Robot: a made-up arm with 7 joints.
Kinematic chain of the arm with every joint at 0, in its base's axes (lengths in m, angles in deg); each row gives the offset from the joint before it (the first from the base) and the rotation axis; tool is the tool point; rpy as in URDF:
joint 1: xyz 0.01 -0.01 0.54 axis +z
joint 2: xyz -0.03 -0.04 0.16 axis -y
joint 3: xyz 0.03 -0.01 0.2 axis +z
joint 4: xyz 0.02 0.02 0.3 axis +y
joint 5: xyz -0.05 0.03 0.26 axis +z
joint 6: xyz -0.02 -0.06 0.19 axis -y
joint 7: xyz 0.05 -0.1 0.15 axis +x
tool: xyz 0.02 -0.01 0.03 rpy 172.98 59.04 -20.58
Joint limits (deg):
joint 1: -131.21..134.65
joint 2: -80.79..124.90
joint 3: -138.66..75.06
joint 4: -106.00..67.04
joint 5: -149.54..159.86
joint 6: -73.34..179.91
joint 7: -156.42..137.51
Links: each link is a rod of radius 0.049 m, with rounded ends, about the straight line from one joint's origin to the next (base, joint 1, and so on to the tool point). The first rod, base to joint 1, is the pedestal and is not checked.
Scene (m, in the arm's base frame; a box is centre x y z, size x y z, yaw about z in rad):
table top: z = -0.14
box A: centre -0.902 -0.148 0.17 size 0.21 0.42 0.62 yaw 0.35
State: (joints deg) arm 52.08 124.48 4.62 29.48 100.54 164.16 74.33
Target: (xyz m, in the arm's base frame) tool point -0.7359 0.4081 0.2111
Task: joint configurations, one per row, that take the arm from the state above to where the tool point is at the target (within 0.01 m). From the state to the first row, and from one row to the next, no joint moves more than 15 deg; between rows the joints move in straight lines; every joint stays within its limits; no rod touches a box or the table.
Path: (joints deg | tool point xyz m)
1: 39.84 113.84 -0.55 20.51 89.74 162.11 72.34 | -0.5509 -0.6551 0.6646
2: 27.60 103.19 -5.72 11.54 78.94 160.06 70.35 | -0.6644 -0.5774 0.7240
3: 15.36 92.55 -10.88 2.56 68.14 158.01 68.36 | -0.7664 -0.4523 0.7720
4: 3.12 81.90 -16.05 -6.41 57.33 155.97 66.37 | -0.8393 -0.2801 0.8134
5: -9.12 71.26 -21.22 -15.38 46.53 153.92 64.38 | -0.8611 -0.0699 0.8534
6: -12.17 80.20 -14.59 -16.44 61.26 150.11 67.15 | -0.8923 -0.0342 0.7926
7: -15.22 89.14 -7.96 -17.49 75.98 146.30 69.93 | -0.9167 0.0323 0.7249
8: -18.26 98.08 -1.32 -18.54 90.71 142.50 72.70 | -0.9253 0.1250 0.6374
9: -21.31 107.02 5.31 -19.60 105.43 138.69 75.47 | -0.9055 0.2320 0.5215
10: -24.36 115.96 11.94 -20.65 120.16 134.88 78.24 | -0.8446 0.3342 0.3764
11: -27.40 124.90 18.57 -21.70 134.88 131.07 81.01 | -0.7360 0.4080 0.2111

